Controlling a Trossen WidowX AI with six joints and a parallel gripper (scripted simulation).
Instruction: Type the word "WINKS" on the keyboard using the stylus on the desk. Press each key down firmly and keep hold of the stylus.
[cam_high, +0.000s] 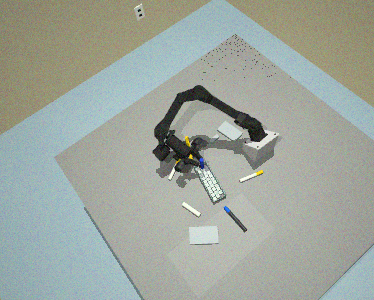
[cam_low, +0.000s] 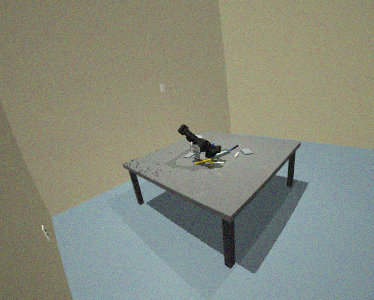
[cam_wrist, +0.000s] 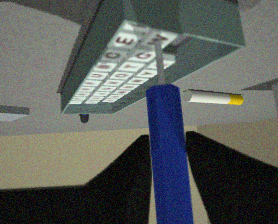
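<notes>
The white stick lies 17 cm ahead of my gripper tip, 11 cm to the left of it and 6 cm below it. From my gripper tip the other things lie so: grey stylus tip 5 cm below; then yellow pen 13 cm to the right, 6 cm below, 3 cm behind; then blue stylus 1 cm below.
</notes>
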